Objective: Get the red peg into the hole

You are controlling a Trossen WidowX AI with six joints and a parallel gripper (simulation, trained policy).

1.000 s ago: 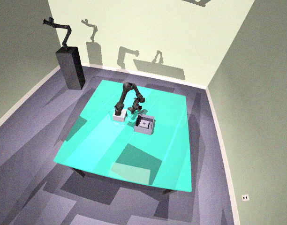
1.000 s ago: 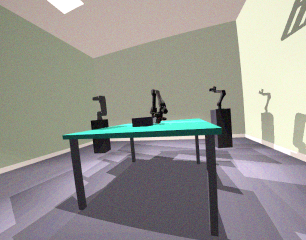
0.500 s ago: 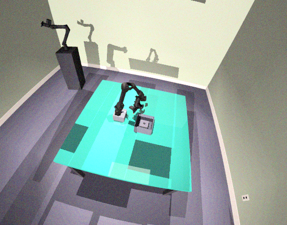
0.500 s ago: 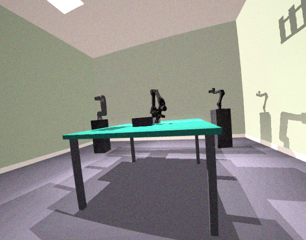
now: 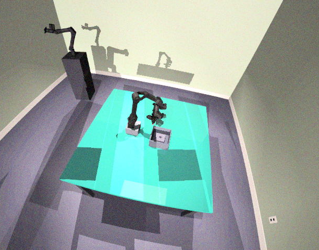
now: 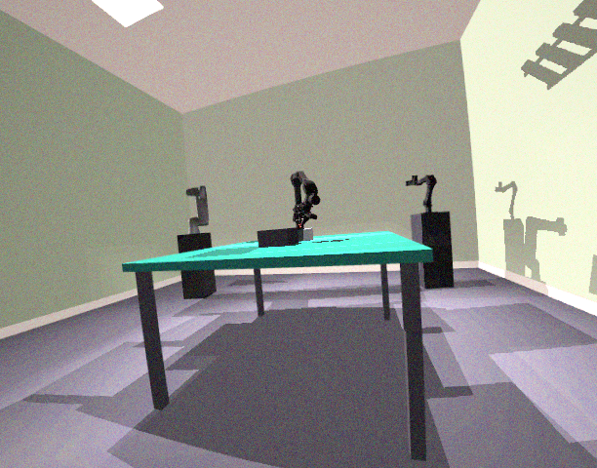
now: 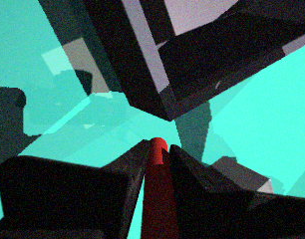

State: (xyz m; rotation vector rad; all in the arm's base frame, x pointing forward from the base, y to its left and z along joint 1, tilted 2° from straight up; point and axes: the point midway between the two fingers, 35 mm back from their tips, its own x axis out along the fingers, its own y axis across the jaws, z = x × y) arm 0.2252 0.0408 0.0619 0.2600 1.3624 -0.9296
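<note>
The light plate lies 130 mm to the right of my gripper tip, 80 mm ahead of it and 60 mm below it. The rest, counted from my gripper tip: grey box 130 mm to the right, 80 mm below, 80 mm ahead; red peg 30 mm above, 10 mm to the left.
</note>
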